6 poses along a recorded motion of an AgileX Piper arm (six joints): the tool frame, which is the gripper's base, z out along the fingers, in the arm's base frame.
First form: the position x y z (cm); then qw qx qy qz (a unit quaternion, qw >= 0).
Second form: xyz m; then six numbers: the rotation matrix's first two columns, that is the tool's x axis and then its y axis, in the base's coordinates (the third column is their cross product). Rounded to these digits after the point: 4 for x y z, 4 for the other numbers.
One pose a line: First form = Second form
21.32 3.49 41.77 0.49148 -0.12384 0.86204 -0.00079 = 0.2132 0.0349 0.4177 -0.4862 -0.2143 -0.8472 -0.2127 0.9693 -0.1231
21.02 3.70 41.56 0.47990 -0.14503 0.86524 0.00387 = 0.2102 0.0370 0.4156 -0.4973 -0.2473 -0.8316 -0.2547 0.9579 -0.1325
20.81 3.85 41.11 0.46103 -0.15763 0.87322 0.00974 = 0.2081 0.0385 0.4111 -0.5252 -0.2663 -0.8082 -0.2843 0.9501 -0.1283
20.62 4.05 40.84 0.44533 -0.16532 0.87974 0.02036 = 0.2062 0.0405 0.4084 -0.5487 -0.2727 -0.7903 -0.3090 0.9445 -0.1114
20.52 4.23 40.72 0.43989 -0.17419 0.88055 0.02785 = 0.2052 0.0423 0.4072 -0.5523 -0.2823 -0.7844 -0.3313 0.9378 -0.1042
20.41 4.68 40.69 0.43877 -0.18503 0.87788 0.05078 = 0.2041 0.0468 0.4069 -0.5465 -0.2803 -0.7892 -0.3694 0.9264 -0.0732
